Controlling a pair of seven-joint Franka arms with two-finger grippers.
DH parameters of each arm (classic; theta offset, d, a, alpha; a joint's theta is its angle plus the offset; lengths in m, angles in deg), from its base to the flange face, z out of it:
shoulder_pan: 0 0.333 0 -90
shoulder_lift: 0 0 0 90
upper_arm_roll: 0 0.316 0.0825 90
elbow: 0 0 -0.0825 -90
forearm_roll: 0 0.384 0 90
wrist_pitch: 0 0 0.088 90
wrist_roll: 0 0.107 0 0
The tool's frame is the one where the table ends.
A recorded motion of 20 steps. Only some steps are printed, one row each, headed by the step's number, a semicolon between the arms.
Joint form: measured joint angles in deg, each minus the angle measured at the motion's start. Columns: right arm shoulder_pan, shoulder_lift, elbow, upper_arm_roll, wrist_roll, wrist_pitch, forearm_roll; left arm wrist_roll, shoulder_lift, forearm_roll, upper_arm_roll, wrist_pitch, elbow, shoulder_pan.
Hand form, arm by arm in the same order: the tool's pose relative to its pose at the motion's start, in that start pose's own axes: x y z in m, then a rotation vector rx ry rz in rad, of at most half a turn. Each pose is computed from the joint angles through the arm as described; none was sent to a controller.
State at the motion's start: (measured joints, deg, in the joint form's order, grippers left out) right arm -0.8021 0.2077 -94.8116 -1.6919 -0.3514 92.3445 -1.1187; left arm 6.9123 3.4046 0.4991 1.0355 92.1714 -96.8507 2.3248
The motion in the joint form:
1: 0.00 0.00 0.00 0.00 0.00 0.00 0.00; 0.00 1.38 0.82 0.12 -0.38 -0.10 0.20
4: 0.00 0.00 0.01 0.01 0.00 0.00 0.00; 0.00 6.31 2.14 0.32 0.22 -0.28 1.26
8: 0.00 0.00 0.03 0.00 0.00 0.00 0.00; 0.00 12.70 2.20 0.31 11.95 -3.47 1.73
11: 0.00 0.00 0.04 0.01 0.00 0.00 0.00; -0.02 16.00 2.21 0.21 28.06 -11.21 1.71
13: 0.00 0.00 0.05 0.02 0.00 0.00 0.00; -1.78 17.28 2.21 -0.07 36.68 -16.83 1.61
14: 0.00 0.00 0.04 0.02 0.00 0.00 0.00; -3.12 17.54 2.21 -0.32 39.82 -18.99 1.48
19: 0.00 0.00 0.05 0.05 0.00 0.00 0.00; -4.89 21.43 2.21 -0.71 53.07 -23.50 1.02
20: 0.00 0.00 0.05 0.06 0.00 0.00 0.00; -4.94 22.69 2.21 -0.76 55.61 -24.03 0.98
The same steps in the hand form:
1: 0.0000 0.0000 0.0000 0.0000 0.0000 0.0000; 0.0052 -0.0051 0.0143 0.0100 -0.0340 -0.0047
4: 0.0000 -0.0001 -0.0001 0.0000 0.0002 -0.0002; 0.0250 -0.0220 0.0622 0.0210 -0.1153 -0.0227
8: 0.0000 0.0000 -0.0002 0.0000 0.0005 0.0000; 0.0612 -0.0302 0.1370 0.0265 -0.0784 -0.0220
11: 0.0000 -0.0001 -0.0003 0.0000 0.0007 -0.0002; 0.0730 -0.0284 0.2113 0.0355 0.0098 -0.0101
13: 0.0000 -0.0002 -0.0004 0.0000 0.0009 -0.0003; 0.0668 -0.0222 0.2560 0.0350 0.0408 -0.0290
14: 0.0000 -0.0002 -0.0003 0.0000 0.0007 -0.0003; 0.0630 -0.0172 0.2704 0.0337 0.0541 -0.0441
19: 0.0000 -0.0005 -0.0004 0.0000 0.0009 -0.0009; 0.0625 -0.0064 0.3224 0.0330 0.1399 -0.0543
20: 0.0000 -0.0006 -0.0004 -0.0001 0.0009 -0.0010; 0.0628 -0.0051 0.3348 0.0324 0.1532 -0.0525

